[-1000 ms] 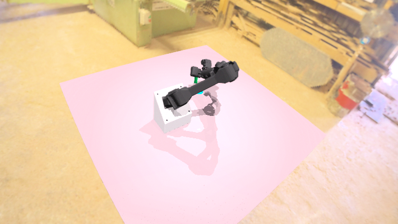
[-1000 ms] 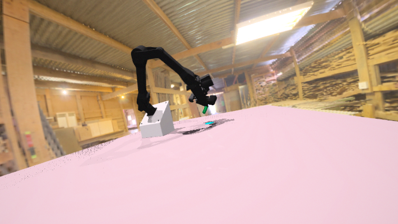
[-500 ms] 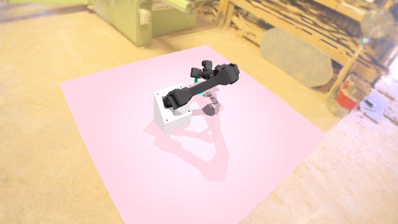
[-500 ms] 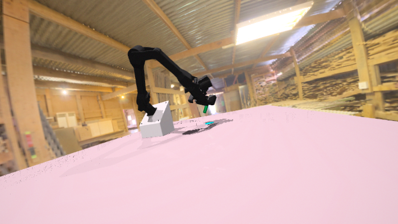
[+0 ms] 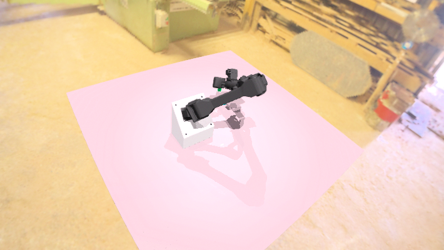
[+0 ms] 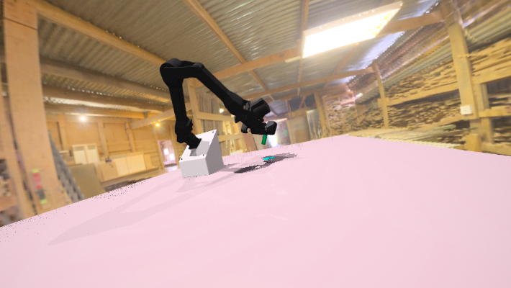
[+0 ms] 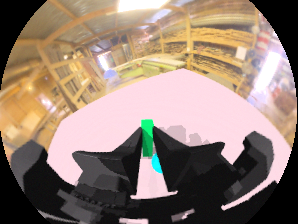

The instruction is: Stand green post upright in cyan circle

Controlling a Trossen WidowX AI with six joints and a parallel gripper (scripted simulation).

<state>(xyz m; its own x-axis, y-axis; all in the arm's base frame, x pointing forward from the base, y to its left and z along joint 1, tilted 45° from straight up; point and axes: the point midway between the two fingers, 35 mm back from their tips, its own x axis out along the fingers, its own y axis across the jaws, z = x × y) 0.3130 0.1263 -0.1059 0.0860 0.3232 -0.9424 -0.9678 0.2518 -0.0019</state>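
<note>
My gripper tip is now 1 cm short of the cyan circle, 4 cm to the left of it and 12 cm above it. From my gripper tip the other things lie so: green post 1 cm behind, 1 cm to the right, 2 cm below.
</note>
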